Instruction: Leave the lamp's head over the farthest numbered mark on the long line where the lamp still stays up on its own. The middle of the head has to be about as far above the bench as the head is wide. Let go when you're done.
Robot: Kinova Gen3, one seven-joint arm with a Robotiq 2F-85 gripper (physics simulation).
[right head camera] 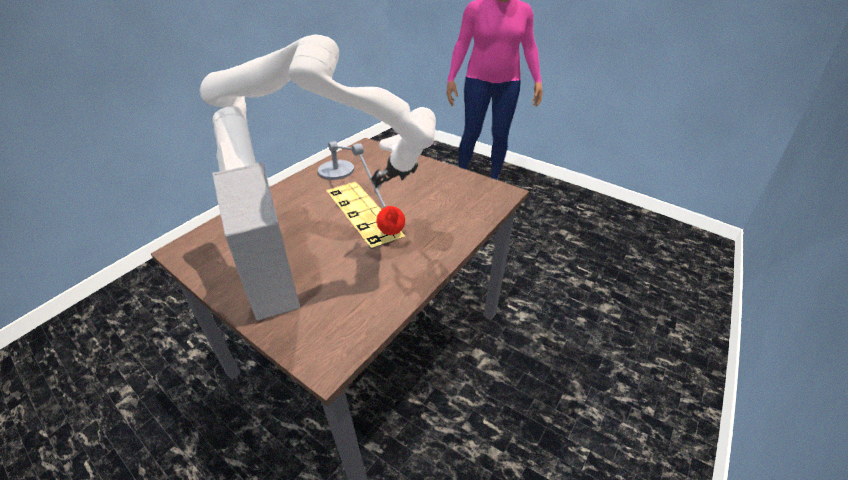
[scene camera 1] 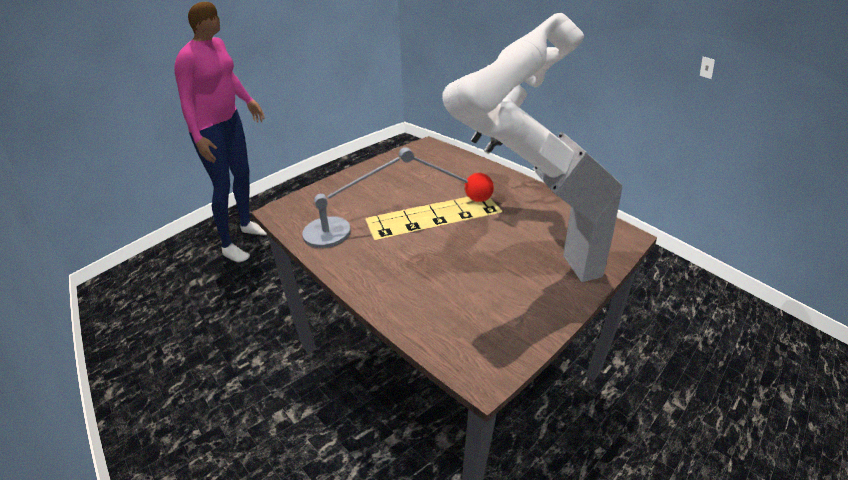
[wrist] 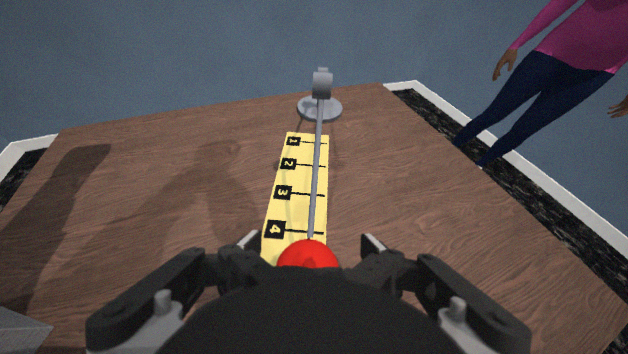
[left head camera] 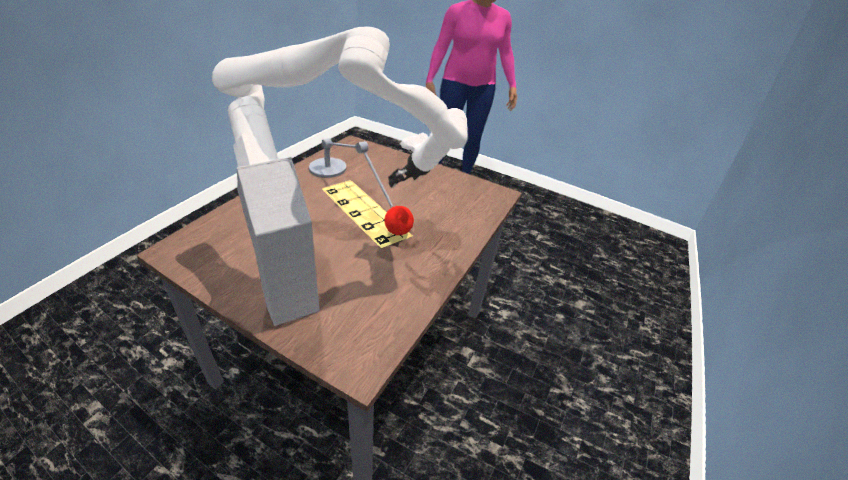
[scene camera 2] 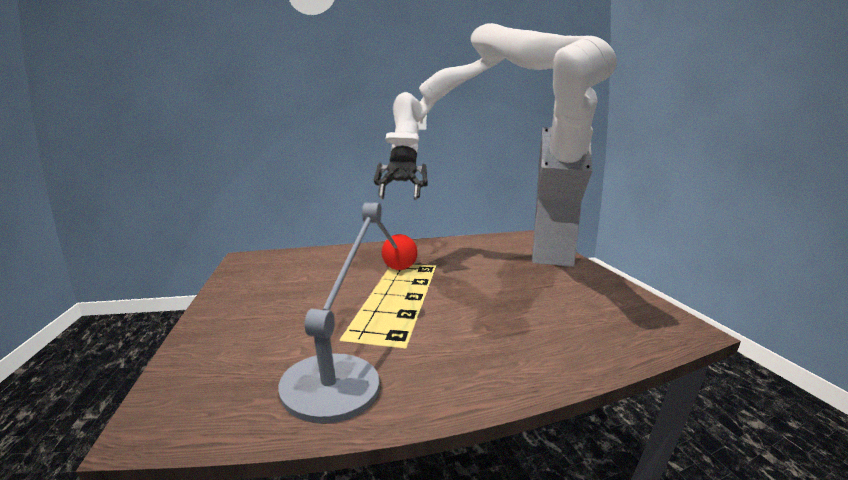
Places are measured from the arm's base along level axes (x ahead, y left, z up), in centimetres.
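Pixels of known places: gripper, between the fingertips: [right head camera: 389, 182] [scene camera 1: 479, 147] [wrist: 311, 243] [left head camera: 402, 181] [scene camera 2: 398, 198]; arm's base, origin of its link: [right head camera: 241, 178] [scene camera 1: 558, 160] [left head camera: 263, 173] [scene camera 2: 566, 148].
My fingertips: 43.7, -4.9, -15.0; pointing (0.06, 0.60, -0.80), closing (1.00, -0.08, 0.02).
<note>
For each thing: its top centre in the pictures, then the offset to it from my fingertips, as dx, dy, dz. "spot": a spot on its surface instead. Level surfaces: height alone.
- lamp's red round head, a spot on its surface: [wrist: 307, 254] spot: -0.1, +1.5, -10.4
- yellow numbered strip, a spot on its surface: [scene camera 2: 383, 324] [scene camera 1: 393, 223] spot: +0.5, +31.7, -20.2
- elbow joint, a spot on its surface: [wrist: 322, 86] [scene camera 1: 411, 151] spot: +2.8, +22.9, +2.4
- wooden bench, height of its surface: dz -20.3
The lamp's red round head [left head camera: 399, 220] [right head camera: 390, 220] [scene camera 1: 479, 187] [scene camera 2: 399, 252] [wrist: 307, 254] hangs low around mark 5, at the far end of the yellow numbered strip [scene camera 1: 392, 223] [scene camera 2: 383, 324]. Its exact height and centring are hard to tell. The grey lamp base [left head camera: 327, 170] [scene camera 1: 339, 231] [scene camera 2: 297, 392] stands flat beyond mark 1. The elbow joint [scene camera 1: 406, 155] [scene camera 2: 371, 211] [wrist: 322, 86] is raised between two thin bars. My gripper [scene camera 2: 399, 197] [wrist: 311, 243] [scene camera 1: 483, 142] is open and empty, above and clear of the head. The wrist view hides the head's lower part and mark 5.
The arm's grey pedestal [left head camera: 285, 255] [scene camera 1: 589, 237] [scene camera 2: 556, 220] stands on the wooden bench [left head camera: 357, 333] [scene camera 1: 416, 309] [scene camera 2: 238, 297], beside the strip's number 5 end. A person in a pink top [left head camera: 476, 47] [scene camera 1: 208, 83] stands beyond the bench. Arm shadows cross the bench.
</note>
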